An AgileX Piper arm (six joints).
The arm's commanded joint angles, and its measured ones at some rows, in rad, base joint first. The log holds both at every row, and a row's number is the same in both.
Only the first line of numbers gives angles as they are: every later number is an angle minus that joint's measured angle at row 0.
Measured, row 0:
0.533 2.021 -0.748 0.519 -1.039 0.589
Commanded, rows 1 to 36:
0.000 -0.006 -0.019 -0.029 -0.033 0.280
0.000 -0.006 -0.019 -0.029 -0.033 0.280
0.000 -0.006 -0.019 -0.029 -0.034 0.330
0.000 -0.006 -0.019 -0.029 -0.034 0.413
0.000 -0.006 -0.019 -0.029 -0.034 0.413
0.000 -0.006 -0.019 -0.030 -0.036 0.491
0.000 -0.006 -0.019 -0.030 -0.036 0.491
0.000 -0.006 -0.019 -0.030 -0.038 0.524
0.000 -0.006 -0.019 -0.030 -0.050 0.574
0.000 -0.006 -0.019 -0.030 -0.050 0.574
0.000 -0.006 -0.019 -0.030 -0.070 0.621
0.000 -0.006 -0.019 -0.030 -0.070 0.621
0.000 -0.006 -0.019 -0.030 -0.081 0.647
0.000 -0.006 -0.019 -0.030 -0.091 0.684
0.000 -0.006 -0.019 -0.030 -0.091 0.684
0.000 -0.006 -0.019 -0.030 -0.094 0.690
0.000 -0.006 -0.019 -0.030 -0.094 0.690
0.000 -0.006 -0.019 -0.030 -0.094 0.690
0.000 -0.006 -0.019 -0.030 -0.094 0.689
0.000 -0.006 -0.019 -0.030 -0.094 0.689
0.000 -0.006 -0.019 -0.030 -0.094 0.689
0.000 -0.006 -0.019 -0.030 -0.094 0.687
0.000 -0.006 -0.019 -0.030 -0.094 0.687
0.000 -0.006 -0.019 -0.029 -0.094 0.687
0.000 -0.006 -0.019 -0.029 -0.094 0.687
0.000 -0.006 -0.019 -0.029 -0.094 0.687
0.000 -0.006 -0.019 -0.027 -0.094 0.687
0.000 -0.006 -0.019 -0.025 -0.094 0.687
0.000 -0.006 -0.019 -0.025 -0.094 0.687
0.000 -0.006 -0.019 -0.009 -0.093 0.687
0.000 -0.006 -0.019 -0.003 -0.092 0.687
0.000 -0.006 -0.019 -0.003 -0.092 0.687
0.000 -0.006 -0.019 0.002 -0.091 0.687
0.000 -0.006 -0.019 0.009 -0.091 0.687
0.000 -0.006 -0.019 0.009 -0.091 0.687
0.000 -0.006 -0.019 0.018 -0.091 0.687
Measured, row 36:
0.004 0.002 0.006 0.014 -0.028 0.679
